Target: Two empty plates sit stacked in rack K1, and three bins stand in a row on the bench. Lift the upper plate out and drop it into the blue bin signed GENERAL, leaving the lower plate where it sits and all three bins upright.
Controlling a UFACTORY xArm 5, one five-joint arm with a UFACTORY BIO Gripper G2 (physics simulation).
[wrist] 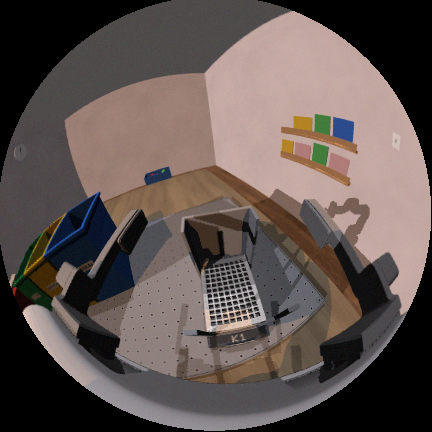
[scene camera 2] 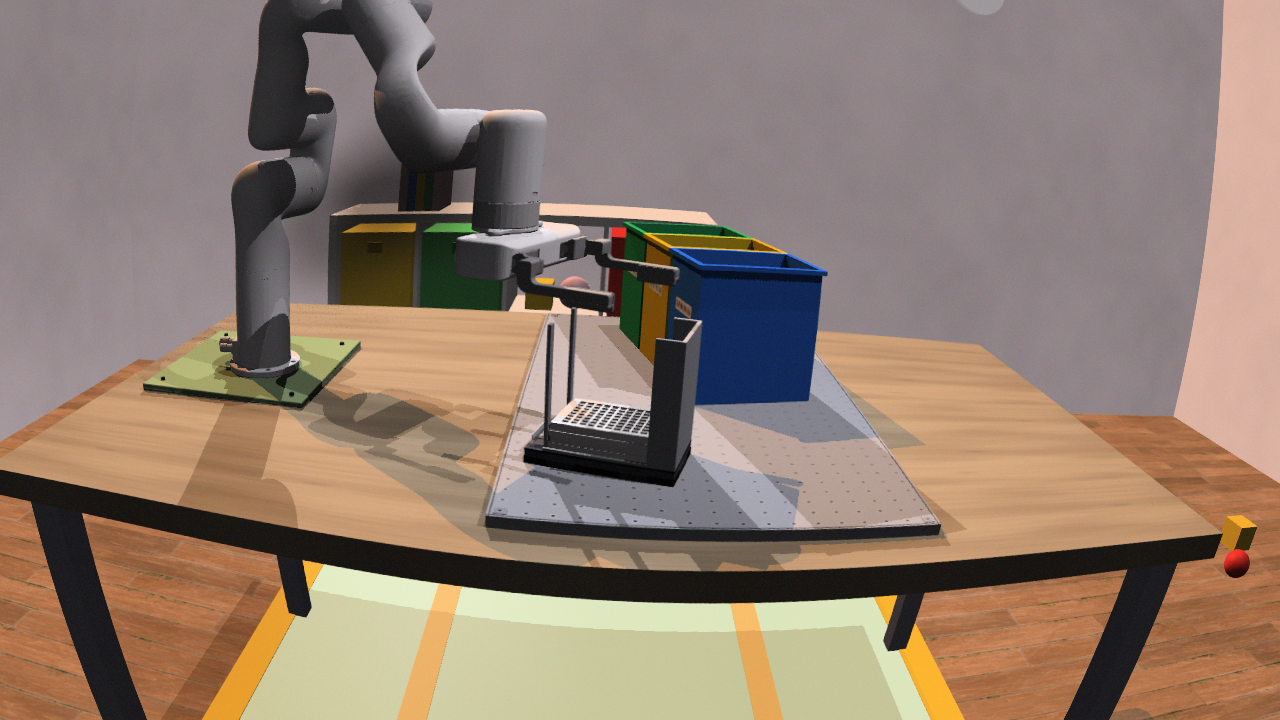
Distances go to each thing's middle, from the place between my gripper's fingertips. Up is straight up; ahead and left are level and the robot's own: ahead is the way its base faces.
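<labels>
Blue bin (scene camera 2: 759, 310): my gripper is 150 mm short of it, 270 mm to the right of it and 90 mm above it. Distances from my hand to the others: green bin (scene camera 2: 635, 244), 100 mm ahead, 520 mm to the left, 90 mm below; yellow bin (scene camera 2: 658, 245), 120 mm ahead, 400 mm to the left, 90 mm below.
</labels>
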